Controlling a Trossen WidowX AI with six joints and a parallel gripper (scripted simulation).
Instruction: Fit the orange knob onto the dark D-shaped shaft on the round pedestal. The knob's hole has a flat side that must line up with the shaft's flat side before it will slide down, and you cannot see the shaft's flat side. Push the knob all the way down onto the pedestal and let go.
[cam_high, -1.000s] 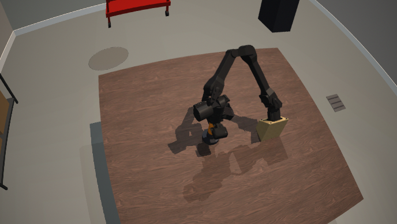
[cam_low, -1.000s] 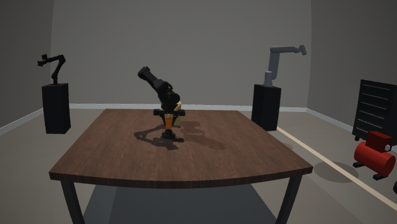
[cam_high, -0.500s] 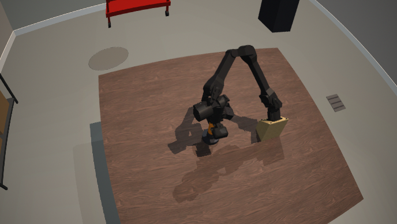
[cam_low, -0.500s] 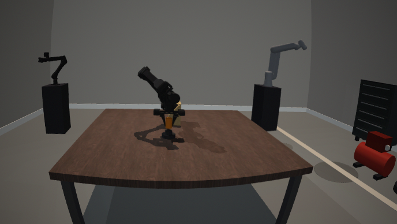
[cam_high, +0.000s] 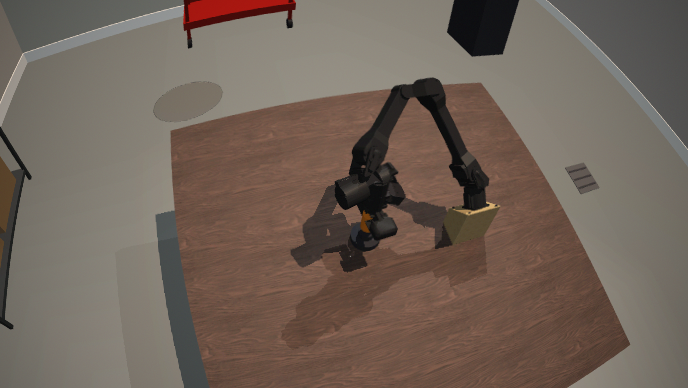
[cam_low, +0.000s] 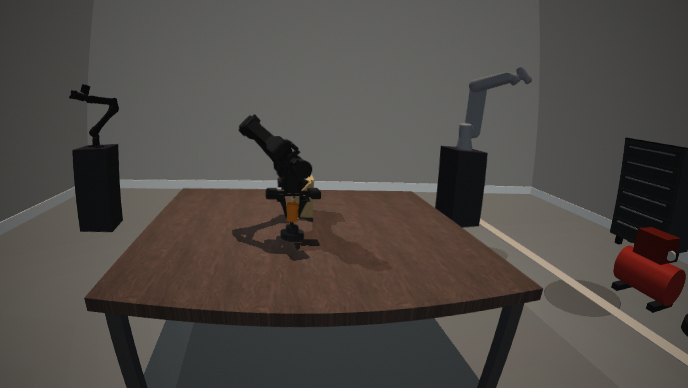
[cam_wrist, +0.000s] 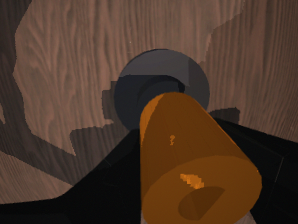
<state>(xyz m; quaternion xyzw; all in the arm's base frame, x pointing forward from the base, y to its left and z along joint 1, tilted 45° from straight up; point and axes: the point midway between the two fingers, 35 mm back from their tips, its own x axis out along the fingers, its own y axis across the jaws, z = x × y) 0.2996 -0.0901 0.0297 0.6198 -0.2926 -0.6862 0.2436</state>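
Right now my gripper tip is 40 mm above the dark round pedestal. Round my gripper tip: orange knob: 20 mm above.
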